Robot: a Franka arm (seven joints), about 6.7 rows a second.
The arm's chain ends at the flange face. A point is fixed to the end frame.
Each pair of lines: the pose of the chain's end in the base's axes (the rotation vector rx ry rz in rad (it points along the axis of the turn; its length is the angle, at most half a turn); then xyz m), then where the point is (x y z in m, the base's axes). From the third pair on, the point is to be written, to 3 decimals.
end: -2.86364 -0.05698 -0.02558 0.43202 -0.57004 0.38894
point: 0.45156 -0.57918 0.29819
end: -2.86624 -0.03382 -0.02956 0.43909 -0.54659 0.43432
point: 0.45852 -0.55624 0.34360
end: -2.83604 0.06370 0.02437 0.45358 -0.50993 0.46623
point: 0.468 -0.518 0.374
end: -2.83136 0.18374 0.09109 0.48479 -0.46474 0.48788
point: 0.493 -0.474 0.395
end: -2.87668 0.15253 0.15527 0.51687 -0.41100 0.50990
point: 0.522 -0.424 0.418
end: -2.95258 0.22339 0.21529 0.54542 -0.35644 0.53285
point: 0.546 -0.377 0.442
